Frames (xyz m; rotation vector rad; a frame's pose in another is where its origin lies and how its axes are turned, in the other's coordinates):
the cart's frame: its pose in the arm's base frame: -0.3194 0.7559 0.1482 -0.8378 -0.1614 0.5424
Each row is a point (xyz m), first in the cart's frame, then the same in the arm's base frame.
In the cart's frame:
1: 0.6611 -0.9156 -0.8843
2: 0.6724 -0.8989 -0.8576
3: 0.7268 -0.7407 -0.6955
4: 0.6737 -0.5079 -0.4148
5: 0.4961 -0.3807 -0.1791
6: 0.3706 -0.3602 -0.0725
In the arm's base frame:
1: 0.9080 0.0149 0.1906
2: 0.9019 0.0475 0.1951
3: 0.8305 0.2688 0.1816
4: 0.5973 0.5536 0.1997
5: 0.3148 0.6869 0.2752
6: 0.1631 0.7038 0.3402

